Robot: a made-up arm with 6 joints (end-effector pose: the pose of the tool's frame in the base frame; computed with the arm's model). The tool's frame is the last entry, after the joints.
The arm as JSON. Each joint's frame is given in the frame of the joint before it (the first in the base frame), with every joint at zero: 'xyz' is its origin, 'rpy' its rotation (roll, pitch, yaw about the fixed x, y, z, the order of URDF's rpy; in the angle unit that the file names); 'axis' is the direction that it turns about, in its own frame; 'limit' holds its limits. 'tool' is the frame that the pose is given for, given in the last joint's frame.
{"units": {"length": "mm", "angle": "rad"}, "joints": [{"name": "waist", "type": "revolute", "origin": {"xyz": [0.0, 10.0, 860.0], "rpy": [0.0, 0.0, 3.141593]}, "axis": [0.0, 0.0, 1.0], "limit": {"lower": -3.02, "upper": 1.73}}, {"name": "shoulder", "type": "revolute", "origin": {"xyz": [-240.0, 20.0, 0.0], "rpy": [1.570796, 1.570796, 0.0]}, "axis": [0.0, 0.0, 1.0], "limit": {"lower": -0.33, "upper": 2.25}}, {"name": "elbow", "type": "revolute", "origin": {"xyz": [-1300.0, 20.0, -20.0], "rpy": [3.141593, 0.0, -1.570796]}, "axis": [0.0, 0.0, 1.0], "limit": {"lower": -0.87, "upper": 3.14}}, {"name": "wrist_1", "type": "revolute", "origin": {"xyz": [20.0, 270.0, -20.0], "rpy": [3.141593, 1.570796, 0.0]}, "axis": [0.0, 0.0, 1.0], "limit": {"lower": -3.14, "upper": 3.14}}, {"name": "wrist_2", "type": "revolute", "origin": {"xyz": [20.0, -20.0, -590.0], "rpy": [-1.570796, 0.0, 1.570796]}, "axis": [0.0, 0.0, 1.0], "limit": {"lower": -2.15, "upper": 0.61}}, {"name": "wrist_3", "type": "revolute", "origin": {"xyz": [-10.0, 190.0, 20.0], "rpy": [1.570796, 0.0, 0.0]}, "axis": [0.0, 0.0, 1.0], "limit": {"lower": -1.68, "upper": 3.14}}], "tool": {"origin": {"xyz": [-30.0, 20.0, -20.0], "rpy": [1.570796, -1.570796, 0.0]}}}
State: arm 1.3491 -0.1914 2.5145 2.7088 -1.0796 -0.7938
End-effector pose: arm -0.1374 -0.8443 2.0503 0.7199 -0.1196 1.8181
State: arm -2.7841 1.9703 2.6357 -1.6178 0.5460 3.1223
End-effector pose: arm -1.8249 -0.5296 1.0909 2.6680 -0.2230 -0.8086
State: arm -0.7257 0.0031 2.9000 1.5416 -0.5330 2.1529
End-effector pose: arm -0.5164 0.3387 2.1281 2.2557 -0.0794 -0.3486
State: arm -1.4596 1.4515 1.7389 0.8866 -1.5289 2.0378
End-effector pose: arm 0.0900 -2.0938 1.3317 -1.3033 -0.7704 -0.1654
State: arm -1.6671 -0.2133 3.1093 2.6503 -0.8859 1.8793
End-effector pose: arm -0.0408 0.7517 1.6275 1.7470 -1.3311 0.6201
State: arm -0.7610 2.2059 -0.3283 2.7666 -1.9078 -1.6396
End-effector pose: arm 0.7690 -0.8014 -0.5606 -1.3118 -2.1489 -0.0942
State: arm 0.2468 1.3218 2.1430 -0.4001 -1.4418 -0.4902
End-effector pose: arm 1.8207 0.4921 1.7452 -0.2838 -1.0695 -2.0133
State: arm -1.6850 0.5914 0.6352 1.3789 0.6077 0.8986
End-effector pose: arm -0.0386 -1.6884 2.2760 -1.4493 -2.2578 1.0257
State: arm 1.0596 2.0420 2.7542 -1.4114 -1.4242 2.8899
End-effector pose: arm 0.6857 1.5834 0.8989 -2.5211 0.9496 -0.2609
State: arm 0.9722 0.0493 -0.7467 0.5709 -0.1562 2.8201
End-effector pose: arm 0.5835 0.8488 1.7402 -1.6332 0.9651 -2.3397
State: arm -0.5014 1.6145 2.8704 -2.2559 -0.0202 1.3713
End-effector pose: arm 1.3221 -0.8011 1.6832 -1.2142 1.0382 1.7540
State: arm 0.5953 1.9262 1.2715 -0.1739 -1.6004 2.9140
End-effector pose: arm 1.6231 1.1560 0.1374 1.5764 -0.4480 0.9212
